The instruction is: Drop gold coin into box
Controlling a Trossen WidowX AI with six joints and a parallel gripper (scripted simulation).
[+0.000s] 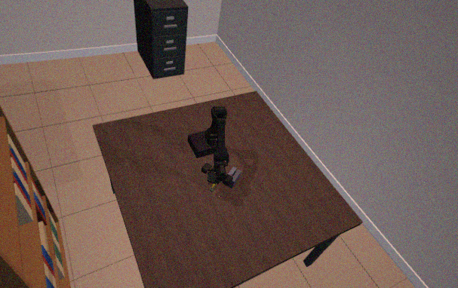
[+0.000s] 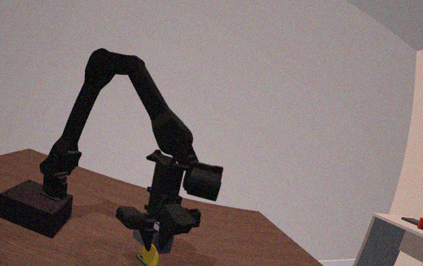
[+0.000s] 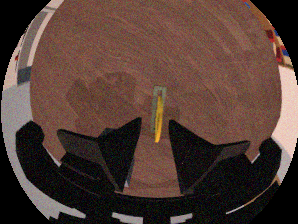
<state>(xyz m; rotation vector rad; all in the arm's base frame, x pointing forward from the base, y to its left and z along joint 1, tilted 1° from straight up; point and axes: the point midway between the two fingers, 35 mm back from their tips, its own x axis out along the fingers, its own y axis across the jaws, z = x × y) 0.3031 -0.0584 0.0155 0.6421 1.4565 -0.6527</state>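
My gripper tip is now 20 mm above the gold coin and 10 mm past it.
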